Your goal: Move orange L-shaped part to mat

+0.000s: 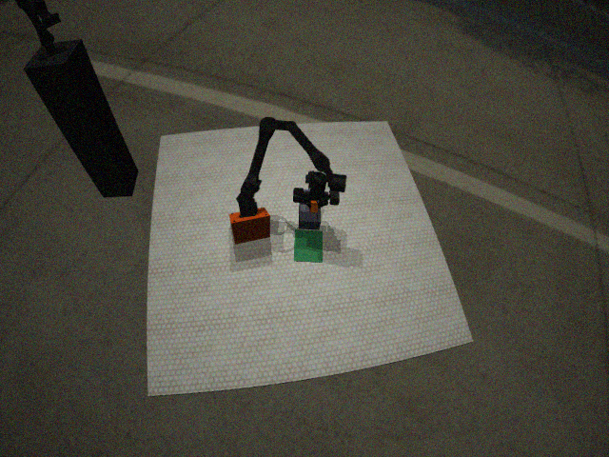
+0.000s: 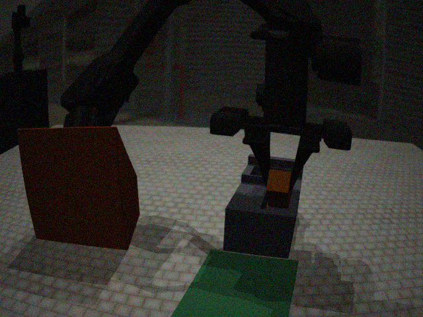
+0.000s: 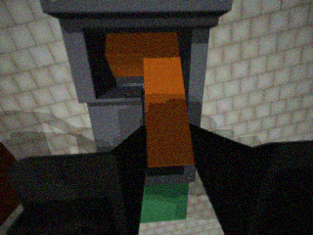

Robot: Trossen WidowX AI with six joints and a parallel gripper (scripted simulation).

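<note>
Now: the green mat 3 cm behind my gripper tip, 14 cm to the right of it and 9 cm below it. From my gripper tip the other things lie so: orange L-shaped part (1 cm behind, 3 cm to the left, 3 cm below).
</note>
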